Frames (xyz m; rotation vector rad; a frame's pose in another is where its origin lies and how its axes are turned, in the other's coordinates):
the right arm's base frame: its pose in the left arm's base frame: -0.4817 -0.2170 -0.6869 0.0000 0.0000 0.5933
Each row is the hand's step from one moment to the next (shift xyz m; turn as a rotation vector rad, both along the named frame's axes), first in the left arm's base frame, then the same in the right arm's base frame.
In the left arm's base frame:
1: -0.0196 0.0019 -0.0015 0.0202 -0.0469 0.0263
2: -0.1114 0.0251 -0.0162 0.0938 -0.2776 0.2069
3: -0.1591 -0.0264 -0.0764 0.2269 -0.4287 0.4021
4: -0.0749 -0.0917 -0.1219 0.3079 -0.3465 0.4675
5: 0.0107 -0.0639 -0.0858 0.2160 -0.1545 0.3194
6: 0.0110 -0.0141 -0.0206 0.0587 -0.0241 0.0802
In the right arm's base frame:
1: -0.0152 0.0125 -0.0015 -0.0095 -0.0502 0.0263
2: -0.0783 0.0831 -0.0162 -0.0774 -0.2826 0.2069
3: -0.1467 0.0671 -0.0764 -0.0516 -0.4823 0.4021
4: -0.1134 -0.0342 -0.1219 0.0616 -0.4594 0.4675
5: -0.0269 -0.0590 -0.0858 0.0927 -0.2489 0.3194
6: 0.0012 -0.0178 -0.0206 0.0352 -0.0528 0.0802

